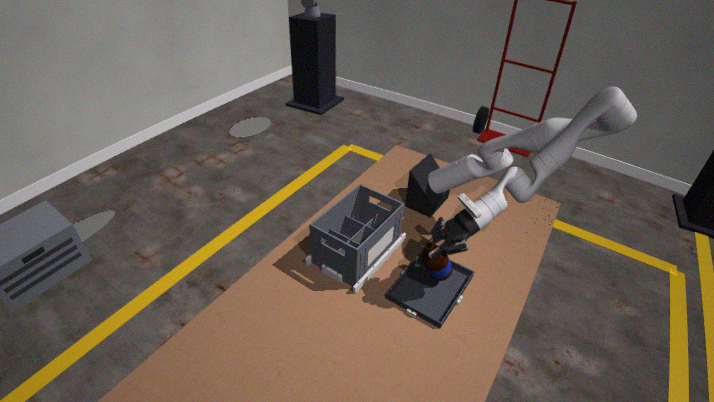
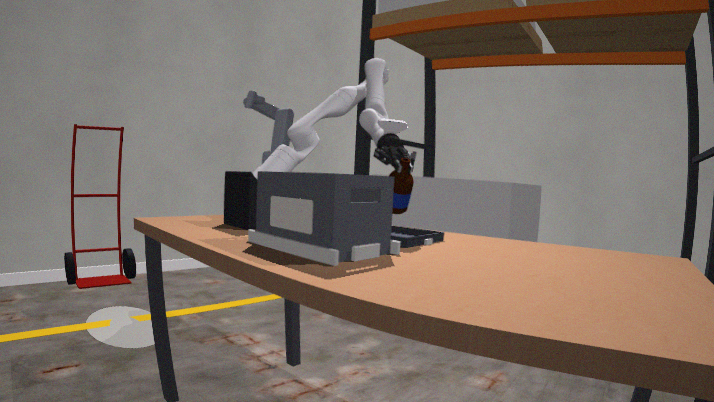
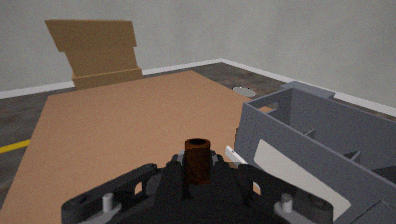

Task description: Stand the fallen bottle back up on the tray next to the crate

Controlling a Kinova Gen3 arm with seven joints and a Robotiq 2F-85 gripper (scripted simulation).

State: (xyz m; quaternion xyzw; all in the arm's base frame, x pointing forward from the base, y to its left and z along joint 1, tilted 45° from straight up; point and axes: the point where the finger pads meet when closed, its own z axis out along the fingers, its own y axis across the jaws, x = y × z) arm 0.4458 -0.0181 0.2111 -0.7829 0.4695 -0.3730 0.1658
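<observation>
Right now the brown bottle is 50 mm below my hand, 20 mm behind it and 10 mm to the left of it. The rest, counted from my hand: grey crate (270 mm to the right, 120 mm below, 60 mm behind); dark tray (190 mm below, 40 mm behind, 20 mm to the left).
</observation>
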